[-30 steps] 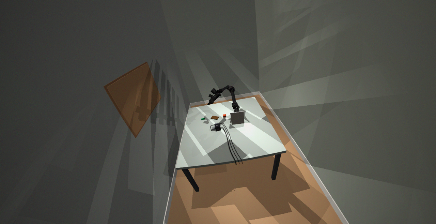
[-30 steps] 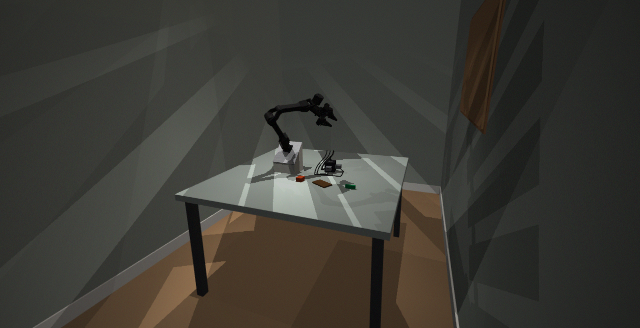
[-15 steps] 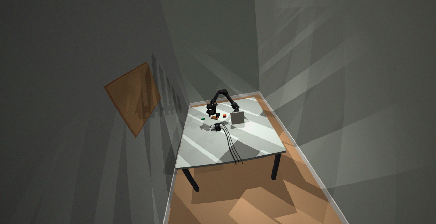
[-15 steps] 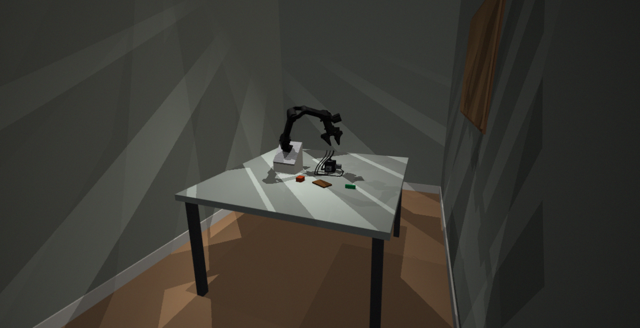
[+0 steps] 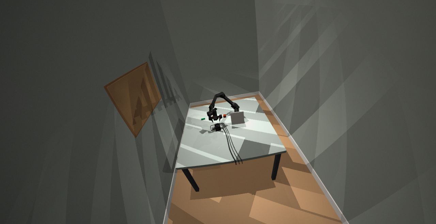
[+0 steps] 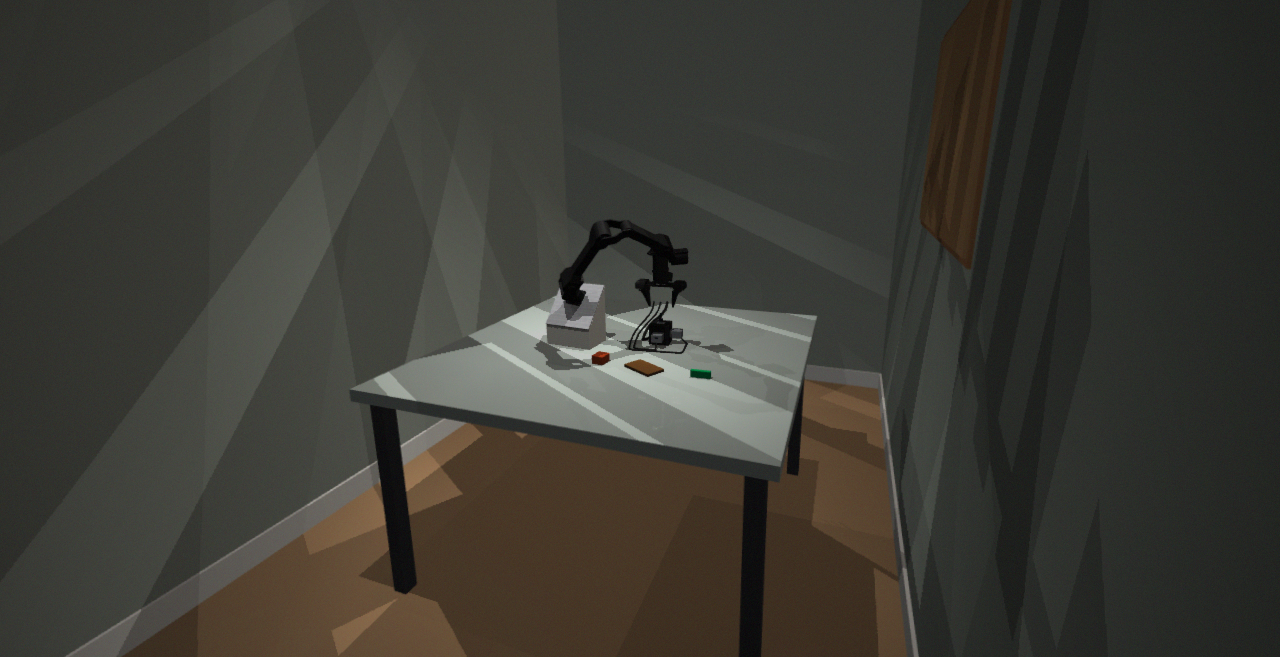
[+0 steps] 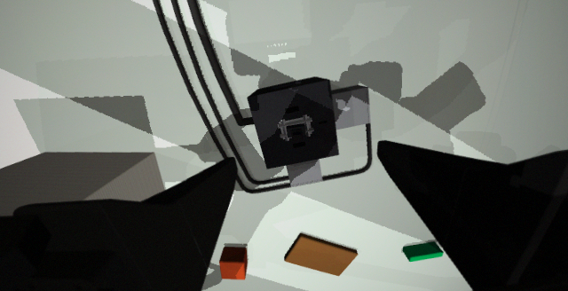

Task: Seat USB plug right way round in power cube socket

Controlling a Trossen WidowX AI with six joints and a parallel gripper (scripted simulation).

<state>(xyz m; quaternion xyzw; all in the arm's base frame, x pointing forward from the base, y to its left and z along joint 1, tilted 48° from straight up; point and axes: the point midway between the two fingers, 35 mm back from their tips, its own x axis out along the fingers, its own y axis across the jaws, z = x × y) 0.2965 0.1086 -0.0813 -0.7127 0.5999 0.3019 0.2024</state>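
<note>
The USB plug lies 50 mm below my gripper tip. From my gripper tip the other things lie so: brown plate 280 mm to the right, 130 mm below, 80 mm ahead; then green block 270 mm ahead, 260 mm to the right, 130 mm below; then red block 290 mm to the right, 120 mm below, 80 mm behind.
</note>
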